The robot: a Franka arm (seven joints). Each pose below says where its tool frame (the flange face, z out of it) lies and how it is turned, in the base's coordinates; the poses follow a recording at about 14 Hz.
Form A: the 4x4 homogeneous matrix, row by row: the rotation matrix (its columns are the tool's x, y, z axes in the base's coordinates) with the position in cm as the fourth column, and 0 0 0 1 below. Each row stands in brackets.
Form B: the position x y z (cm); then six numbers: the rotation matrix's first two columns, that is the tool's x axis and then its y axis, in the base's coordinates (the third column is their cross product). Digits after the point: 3 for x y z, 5 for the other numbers.
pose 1, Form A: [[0.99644 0.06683 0.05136 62.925], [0.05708 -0.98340 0.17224 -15.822], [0.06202 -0.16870 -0.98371 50.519], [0 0 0 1]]
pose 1, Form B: 62.925 -15.822 50.519 0.99644 0.05708 0.06202 0.06683 -0.98340 -0.16870
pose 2, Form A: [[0.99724 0.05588 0.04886 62.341], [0.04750 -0.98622 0.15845 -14.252], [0.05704 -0.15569 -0.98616 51.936], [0 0 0 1]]
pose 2, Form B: 62.341 -14.252 51.936 0.99724 0.04750 0.05704 0.05588 -0.98622 -0.15569
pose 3, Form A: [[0.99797 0.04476 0.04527 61.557], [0.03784 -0.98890 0.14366 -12.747], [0.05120 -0.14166 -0.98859 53.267], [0 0 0 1]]
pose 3, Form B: 61.557 -12.747 53.267 0.99797 0.03784 0.05120 0.04476 -0.98890 -0.14166
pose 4, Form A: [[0.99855 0.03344 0.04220 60.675], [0.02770 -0.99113 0.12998 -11.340], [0.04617 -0.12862 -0.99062 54.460], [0 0 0 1]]
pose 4, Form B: 60.675 -11.340 54.460 0.99855 0.02770 0.04617 0.03344 -0.99113 -0.12862
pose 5, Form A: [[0.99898 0.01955 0.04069 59.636], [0.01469 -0.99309 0.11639 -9.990], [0.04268 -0.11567 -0.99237 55.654], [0 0 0 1]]
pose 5, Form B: 59.636 -9.990 55.654 0.99898 0.01469 0.04268 0.01955 -0.99309 -0.11567
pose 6, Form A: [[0.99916 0.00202 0.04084 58.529], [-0.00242 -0.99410 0.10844 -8.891], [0.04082 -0.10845 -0.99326 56.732], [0 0 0 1]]
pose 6, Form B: 58.529 -8.891 56.732 0.99916 -0.00242 0.04082 0.00202 -0.99410 -0.10845
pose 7, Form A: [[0.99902 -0.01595 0.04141 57.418], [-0.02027 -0.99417 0.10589 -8.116], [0.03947 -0.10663 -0.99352 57.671], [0 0 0 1]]
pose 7, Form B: 57.418 -8.116 57.671 0.99902 -0.02027 0.03947 -0.01595 -0.99417 -0.10663
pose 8, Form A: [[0.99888 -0.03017 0.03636 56.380], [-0.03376 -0.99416 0.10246 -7.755], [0.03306 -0.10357 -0.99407 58.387], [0 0 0 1]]
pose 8, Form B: 56.380 -7.755 58.387 0.99888 -0.03376 0.03306 -0.03017 -0.99416 -0.10357
